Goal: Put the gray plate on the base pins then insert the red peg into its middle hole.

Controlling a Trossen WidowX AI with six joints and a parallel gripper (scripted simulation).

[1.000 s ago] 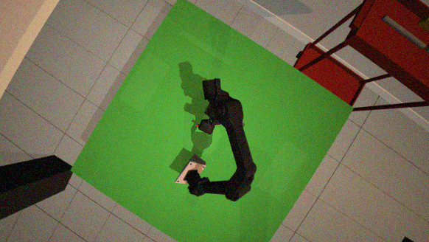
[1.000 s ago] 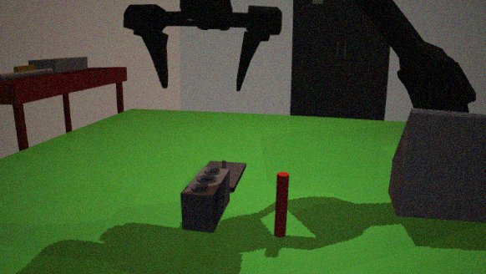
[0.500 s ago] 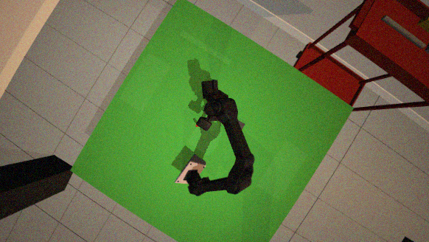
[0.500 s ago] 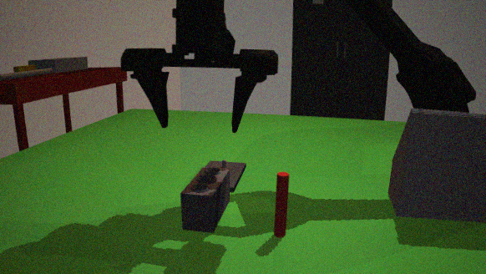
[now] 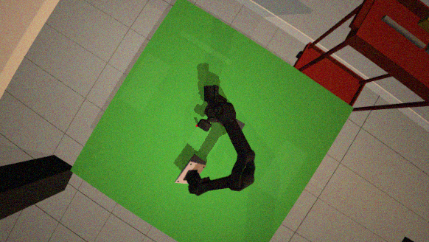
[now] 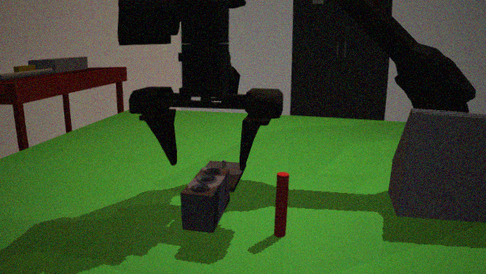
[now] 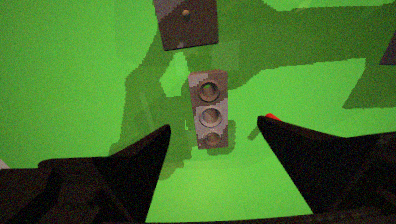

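Now: gripper tip 30 mm above the gray plate. The rest, counted from my gripper tip: red peg 100 mm behind, 40 mm to the left, 30 mm below; then gray base 140 mm to the right, 60 mm below, 10 mm ahead.
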